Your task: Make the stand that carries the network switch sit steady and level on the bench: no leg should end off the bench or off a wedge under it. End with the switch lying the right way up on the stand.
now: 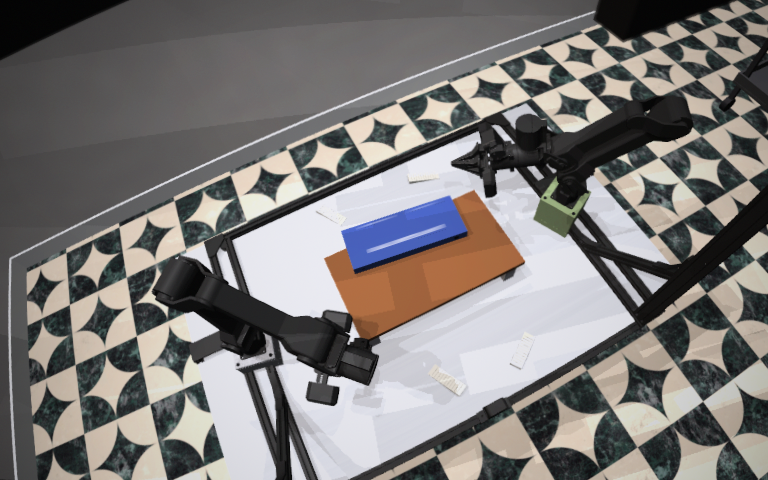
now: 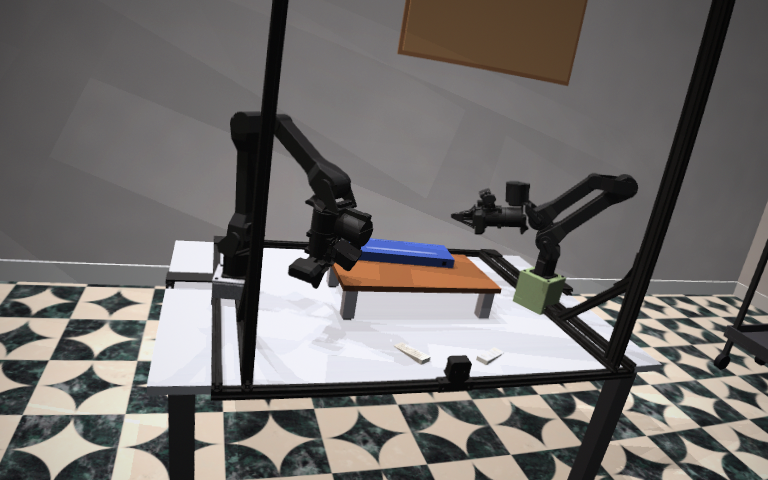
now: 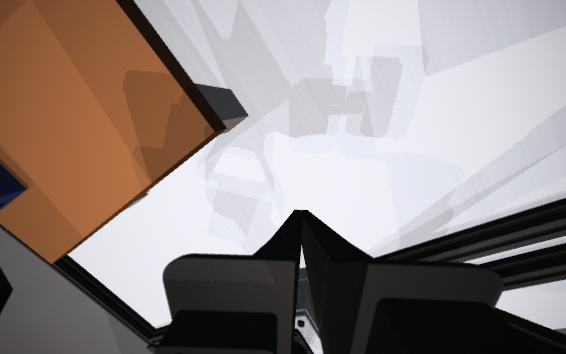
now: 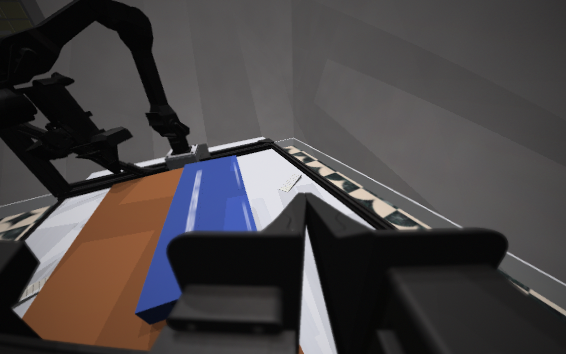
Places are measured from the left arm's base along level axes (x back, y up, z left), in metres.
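Pixels of known places: left gripper, fingertip midpoint: [image 2: 315, 287] [image 3: 300, 216] [image 4: 118, 173]; right gripper, fingertip midpoint: [image 1: 451, 164] [image 2: 451, 215] [image 4: 304, 199]; left arm's base, link origin: [image 1: 251, 343] [image 2: 235, 273] [image 4: 182, 151]; right arm's base, link origin: [image 1: 566, 195] [image 2: 543, 273].
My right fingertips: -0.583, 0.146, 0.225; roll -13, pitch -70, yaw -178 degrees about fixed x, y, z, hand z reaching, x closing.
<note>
Ahead of a thing's pixels: the offset from my right fingertips to its top centre, as dx, dy, dz. "spot": to the spot under its first point.
The orange-brown stand [image 1: 424, 283] [image 2: 419, 277] [image 3: 90, 150] [image 4: 120, 225] stands on grey legs on the white bench. Its near left leg @(+0.303, -0.126, -0.285) [image 2: 348, 304] [image 3: 220, 100] and near right leg @(-0.067, -0.126, -0.230) [image 2: 483, 304] show; the far right leg is hidden. The blue switch @(+0.154, -0.083, -0.089) [image 1: 404, 233] [image 2: 407, 253] [image 4: 200, 200] lies flat along the stand's far side. Pale wedges lie apart from the stand: two beyond it @(+0.027, -0.199, +0.139) [image 1: 423, 178] @(+0.316, -0.199, +0.106) [image 1: 330, 215], two on the near side @(spot: +0.168, -0.205, -0.431) [image 1: 446, 379] @(spot: -0.023, -0.204, -0.426) [image 1: 521, 350]. My left gripper [image 3: 300, 216] [image 2: 316, 283] is shut and empty, pointing down near the stand's near left corner. My right gripper [image 1: 453, 163] [image 2: 453, 215] [image 4: 304, 199] is shut and empty, above the bench's far right.
A black frame surrounds the bench, with uprights at both sides. A small black box [image 2: 458, 368] sits on the near rail [image 2: 339, 390]. The right arm's green base block [image 1: 561, 213] [image 2: 539, 289] stands right of the stand.
</note>
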